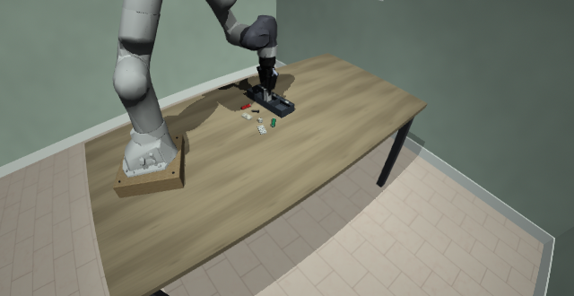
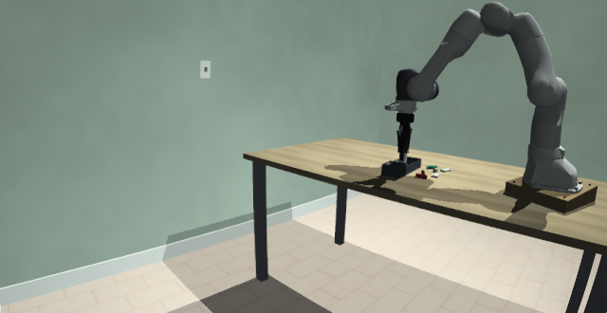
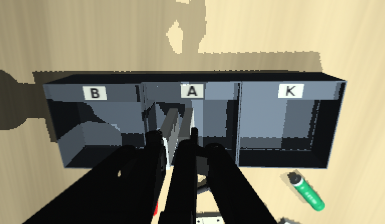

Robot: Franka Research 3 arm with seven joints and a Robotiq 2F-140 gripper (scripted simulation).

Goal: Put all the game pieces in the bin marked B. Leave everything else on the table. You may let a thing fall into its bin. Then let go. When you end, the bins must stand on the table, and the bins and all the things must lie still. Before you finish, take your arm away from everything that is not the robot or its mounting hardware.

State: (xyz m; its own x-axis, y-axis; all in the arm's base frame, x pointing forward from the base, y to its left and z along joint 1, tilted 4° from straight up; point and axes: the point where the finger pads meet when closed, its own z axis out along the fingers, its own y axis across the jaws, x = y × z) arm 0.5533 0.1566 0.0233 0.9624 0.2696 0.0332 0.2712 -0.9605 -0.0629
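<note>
Now: hand 30 mm above the dark bin, 10 mm to the left of it and 10 mm short of it. Also, from my hand: red cylinder (110 mm behind, 40 mm below, 10 mm to the left); black bolt (80 mm behind, 40 mm to the right, 40 mm below); white die (120 mm to the right, 100 mm behind, 40 mm below).
</note>
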